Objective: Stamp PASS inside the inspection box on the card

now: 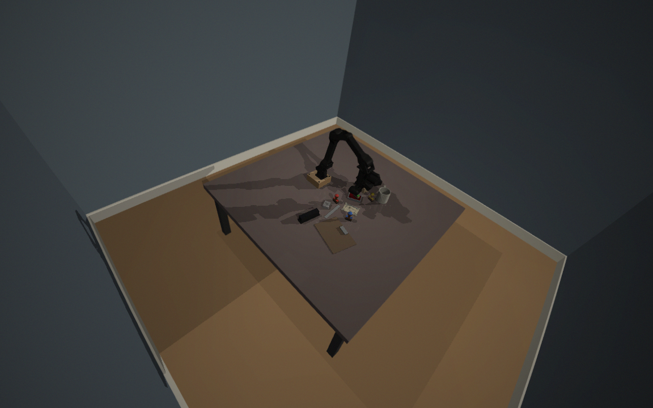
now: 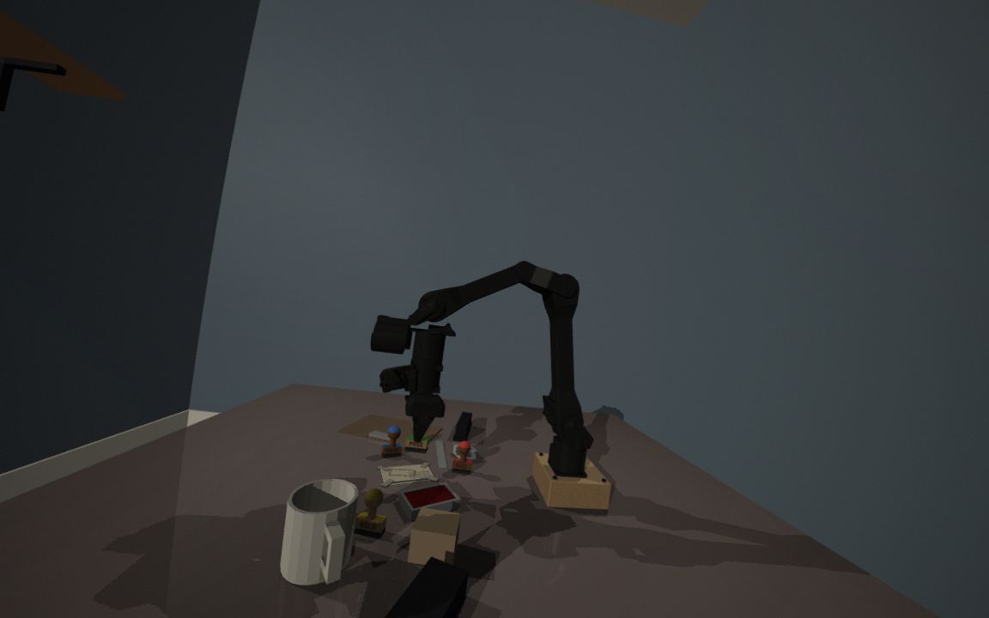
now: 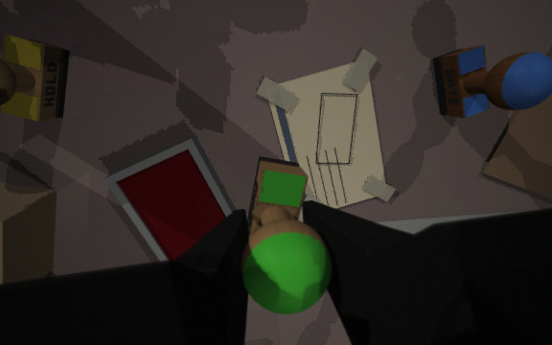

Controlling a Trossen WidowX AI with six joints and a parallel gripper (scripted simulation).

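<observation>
My gripper tip is now 10 mm short of the cream card, 50 mm to the left of it and 100 mm above it. From my gripper tip the other things lie so: red-knobbed stamp (100 mm behind, 80 mm to the right, 70 mm below); green-knobbed PASS stamp (right at my gripper tip); dark red ink pad (40 mm behind, 50 mm to the left, 90 mm below).
</observation>
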